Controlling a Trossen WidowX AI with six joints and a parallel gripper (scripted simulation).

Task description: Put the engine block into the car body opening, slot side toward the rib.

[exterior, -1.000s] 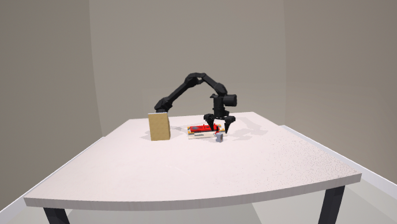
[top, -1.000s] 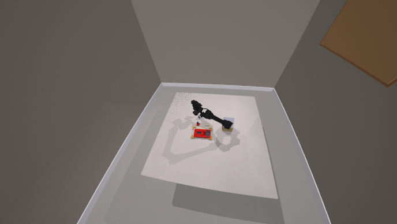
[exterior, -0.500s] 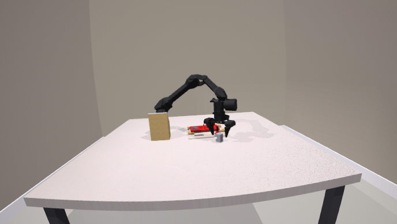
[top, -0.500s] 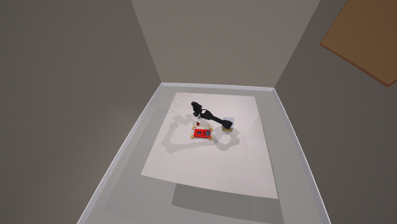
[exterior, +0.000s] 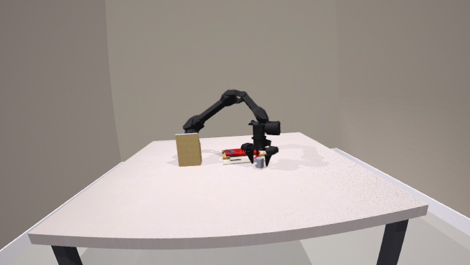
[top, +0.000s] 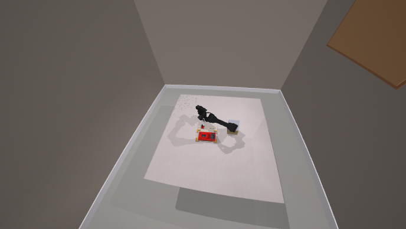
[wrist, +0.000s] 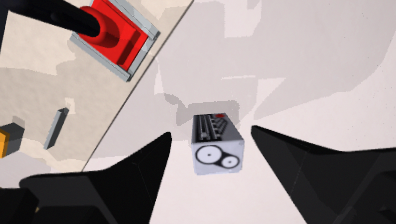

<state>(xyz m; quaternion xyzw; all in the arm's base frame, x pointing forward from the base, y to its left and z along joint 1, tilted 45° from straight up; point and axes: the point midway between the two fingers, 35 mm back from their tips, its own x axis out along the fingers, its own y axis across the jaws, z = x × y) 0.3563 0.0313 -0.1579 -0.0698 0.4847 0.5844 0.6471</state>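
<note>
My gripper tip is 1 cm past the engine block and 1 cm below it. From my gripper tip the other things lie so: cream base board (8 cm behind, 20 cm to the left); black peg (1 cm behind, 11 cm to the left, 2 cm above).
</note>
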